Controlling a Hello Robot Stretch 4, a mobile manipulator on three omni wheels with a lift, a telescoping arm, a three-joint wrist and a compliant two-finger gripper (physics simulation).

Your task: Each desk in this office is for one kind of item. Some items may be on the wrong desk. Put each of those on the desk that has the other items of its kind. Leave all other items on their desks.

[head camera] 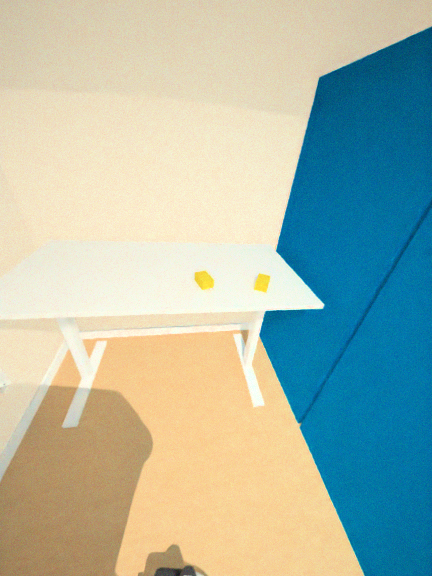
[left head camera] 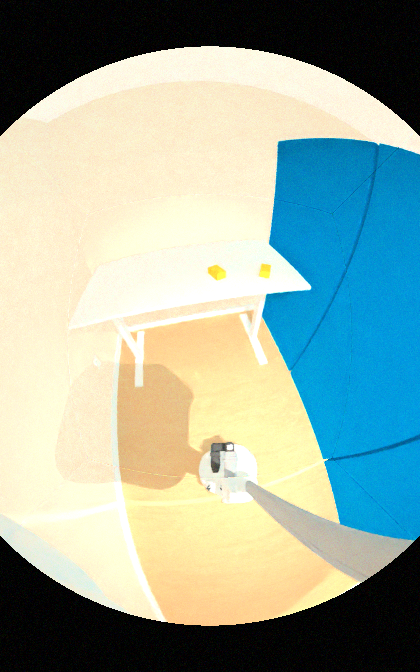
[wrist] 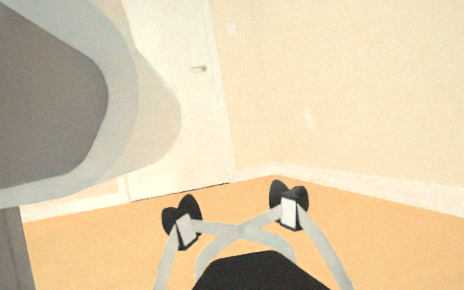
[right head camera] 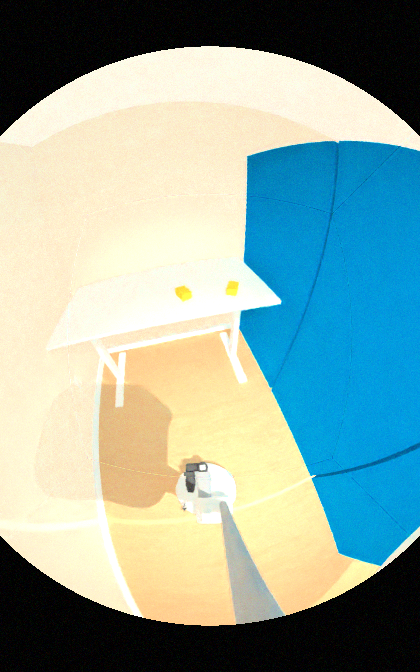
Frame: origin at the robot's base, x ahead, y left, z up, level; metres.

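Seen in the pictures: gripper, between the fingertips: [wrist: 234, 203].
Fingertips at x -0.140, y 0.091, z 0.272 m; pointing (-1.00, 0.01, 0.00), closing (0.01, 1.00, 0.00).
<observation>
A point is followed by its place in that frame.
A white desk [head camera: 125, 280] @(x 1.017, y 0.439, z 0.923 m) [left head camera: 150, 285] [right head camera: 125, 307] stands against the far wall. Two small yellow blocks lie on its right half. The left yellow block [head camera: 204, 280] @(x 1.008, y 0.042, z 0.967 m) [left head camera: 217, 272] [right head camera: 183, 293] lies near the middle of the desk's depth. The right yellow block [head camera: 262, 282] @(x 1.036, y -0.250, z 0.968 m) [left head camera: 265, 271] [right head camera: 232, 288] lies nearer the desk's right end. My gripper [wrist: 234, 203] @(x -0.140, y 0.091, z 0.272 m) is open in the wrist view, its two fingertips apart with floor and wall showing between them. It is away from the desk.
A tall blue partition [head camera: 360, 250] @(x 1.007, y -0.634, z 1.189 m) [left head camera: 320, 300] [right head camera: 295, 300] runs along the right side, close to the desk's right end. A wall is on the left. Wooden floor [head camera: 225, 450] @(x 0.670, y -0.163, z -0.027 m) lies before the desk. The wrist view shows a white door [wrist: 175, 100] and a room corner.
</observation>
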